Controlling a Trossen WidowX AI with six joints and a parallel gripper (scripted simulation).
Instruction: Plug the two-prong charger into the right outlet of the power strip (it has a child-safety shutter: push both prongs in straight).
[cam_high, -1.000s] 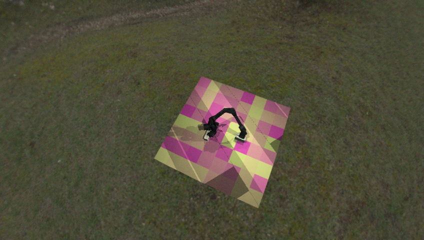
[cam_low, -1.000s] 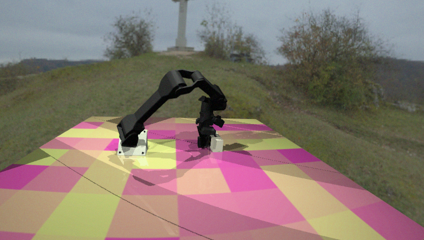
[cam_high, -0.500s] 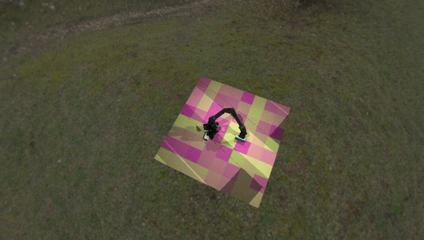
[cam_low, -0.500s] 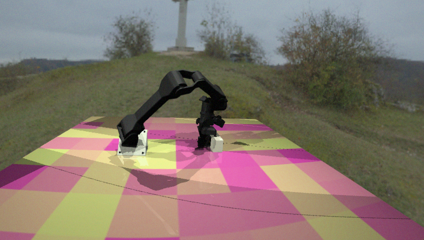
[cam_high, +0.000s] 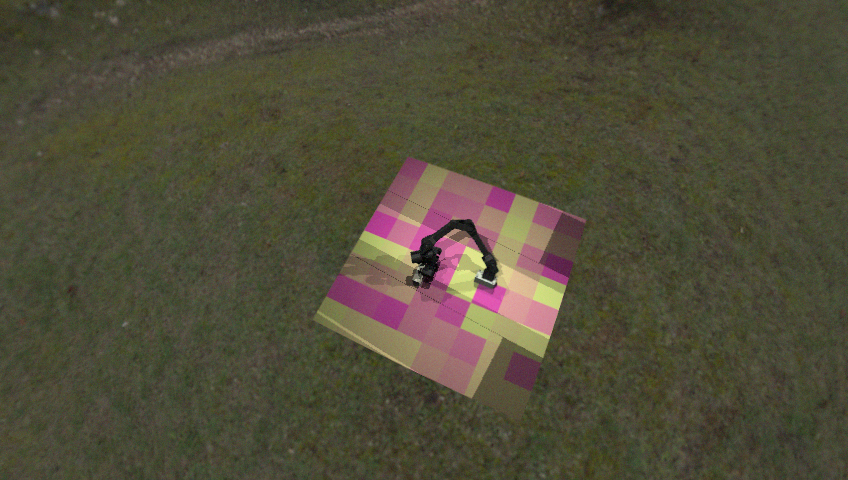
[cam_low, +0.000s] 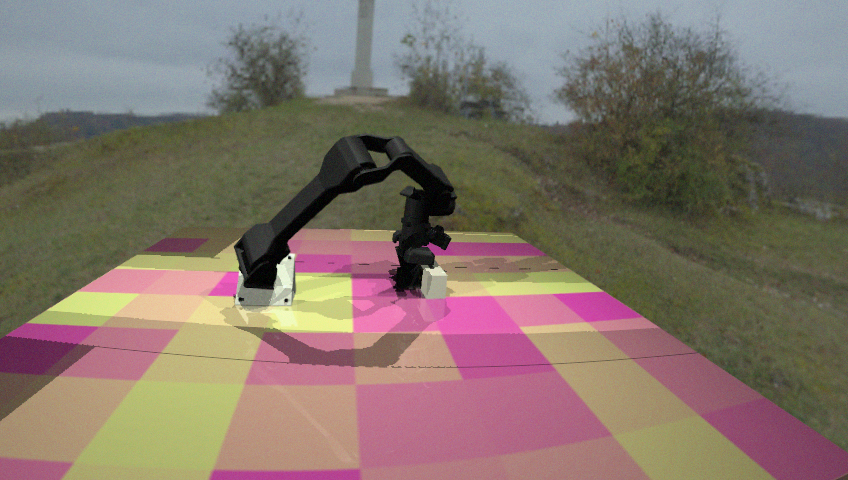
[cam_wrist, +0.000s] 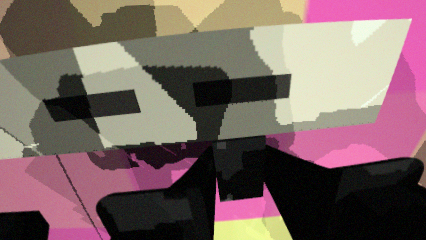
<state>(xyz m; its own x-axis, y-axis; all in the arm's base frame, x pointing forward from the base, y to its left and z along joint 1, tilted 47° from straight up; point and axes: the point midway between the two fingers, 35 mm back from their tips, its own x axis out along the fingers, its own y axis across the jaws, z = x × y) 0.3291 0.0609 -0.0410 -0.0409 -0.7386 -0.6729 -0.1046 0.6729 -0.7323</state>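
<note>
My gripper tip is now 2 cm short of the dark charger and 1 cm below it.
</note>
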